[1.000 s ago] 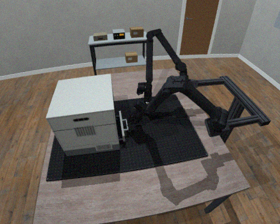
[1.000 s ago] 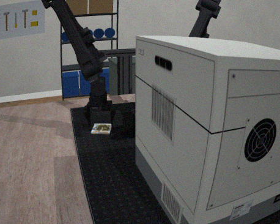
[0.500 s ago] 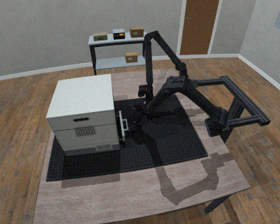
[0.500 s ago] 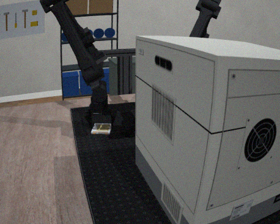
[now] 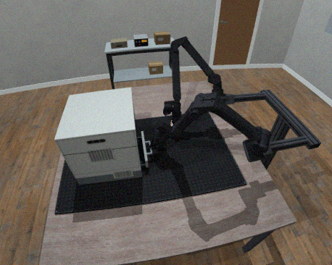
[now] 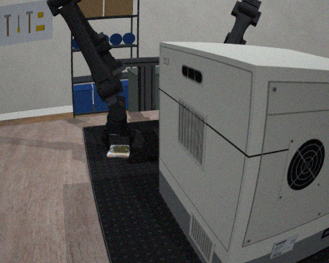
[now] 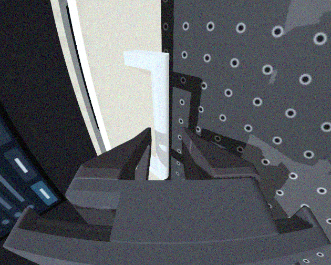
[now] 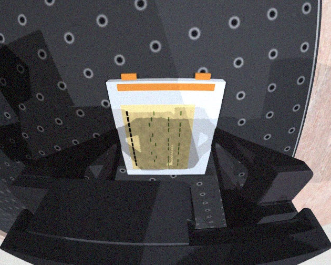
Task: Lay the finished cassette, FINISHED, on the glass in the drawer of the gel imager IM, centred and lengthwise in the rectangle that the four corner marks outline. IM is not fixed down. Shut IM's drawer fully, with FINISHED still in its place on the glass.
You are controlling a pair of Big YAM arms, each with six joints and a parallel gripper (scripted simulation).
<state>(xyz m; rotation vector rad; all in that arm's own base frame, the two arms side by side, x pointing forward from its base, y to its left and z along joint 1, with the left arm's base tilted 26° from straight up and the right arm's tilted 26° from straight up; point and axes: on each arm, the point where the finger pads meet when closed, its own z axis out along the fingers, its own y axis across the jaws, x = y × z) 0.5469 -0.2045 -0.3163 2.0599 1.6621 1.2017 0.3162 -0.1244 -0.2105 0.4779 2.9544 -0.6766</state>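
The drawer lies 40 cm ahead of my right hand, 26 cm to the left of it and 3 cm above it. Round my right hand: finished cassette: right at my right hand.
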